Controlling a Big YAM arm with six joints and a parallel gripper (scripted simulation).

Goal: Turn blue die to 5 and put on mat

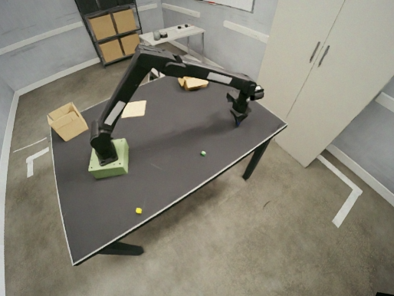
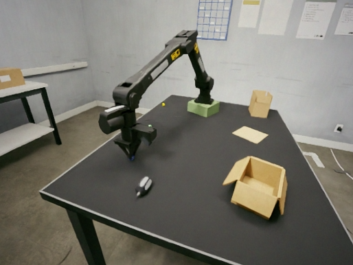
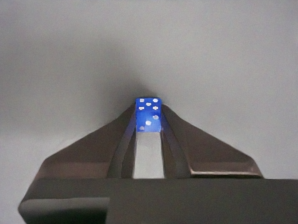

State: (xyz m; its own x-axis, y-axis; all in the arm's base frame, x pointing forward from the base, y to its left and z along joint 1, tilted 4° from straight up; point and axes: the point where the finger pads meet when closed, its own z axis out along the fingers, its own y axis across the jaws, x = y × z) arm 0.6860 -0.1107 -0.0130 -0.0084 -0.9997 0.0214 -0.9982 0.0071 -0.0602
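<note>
Now: hand 1 cm above the blue die. Round my hand: grey-white object: 13 cm to the left, 12 cm ahead; green die: 28 cm behind, 8 cm to the right, 1 cm below; tan mat: 47 cm behind, 44 cm to the left, 1 cm below.
</note>
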